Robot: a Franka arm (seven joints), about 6 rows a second.
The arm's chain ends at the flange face. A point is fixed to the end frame.
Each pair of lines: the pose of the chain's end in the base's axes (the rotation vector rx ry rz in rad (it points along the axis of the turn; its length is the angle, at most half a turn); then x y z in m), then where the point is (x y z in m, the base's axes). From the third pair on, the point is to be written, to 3 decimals.
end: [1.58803, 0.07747, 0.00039, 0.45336, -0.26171, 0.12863]
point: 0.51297 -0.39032 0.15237
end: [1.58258, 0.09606, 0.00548, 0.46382, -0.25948, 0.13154]
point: 0.52558 -0.38705 0.15540
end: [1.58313, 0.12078, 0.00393, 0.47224, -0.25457, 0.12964]
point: 0.536 -0.381 0.152
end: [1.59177, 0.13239, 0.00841, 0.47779, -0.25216, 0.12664]
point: 0.543 -0.378 0.148
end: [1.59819, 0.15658, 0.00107, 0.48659, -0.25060, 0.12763]
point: 0.554 -0.376 0.147
